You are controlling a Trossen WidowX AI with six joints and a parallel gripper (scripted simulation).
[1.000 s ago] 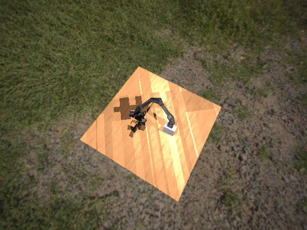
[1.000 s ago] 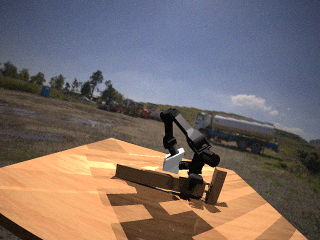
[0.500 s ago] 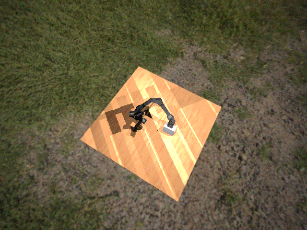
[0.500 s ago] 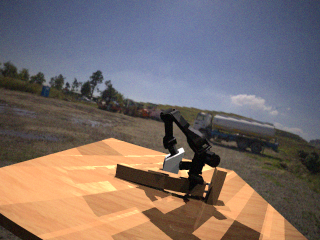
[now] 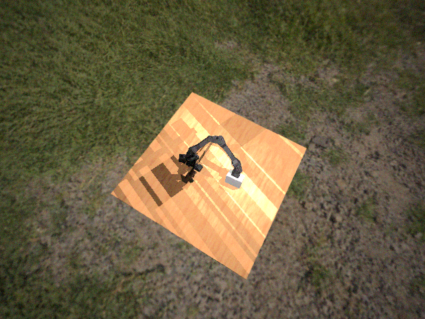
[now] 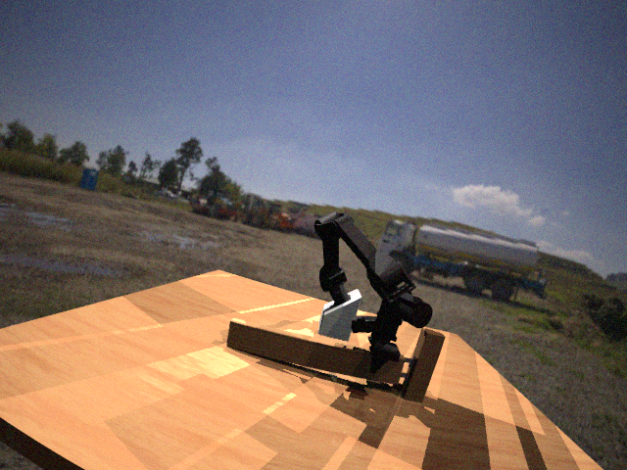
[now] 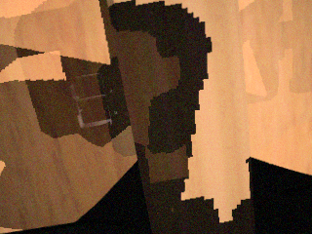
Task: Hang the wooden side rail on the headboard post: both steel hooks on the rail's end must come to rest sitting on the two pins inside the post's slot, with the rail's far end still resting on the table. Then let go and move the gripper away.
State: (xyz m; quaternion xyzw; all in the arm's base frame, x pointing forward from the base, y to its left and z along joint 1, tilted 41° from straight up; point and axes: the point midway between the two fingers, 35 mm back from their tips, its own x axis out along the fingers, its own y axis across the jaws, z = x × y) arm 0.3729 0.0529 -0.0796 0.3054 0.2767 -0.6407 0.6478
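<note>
The headboard post lies 120 mm to the left of my gripper tip and 40 mm above it.
</note>
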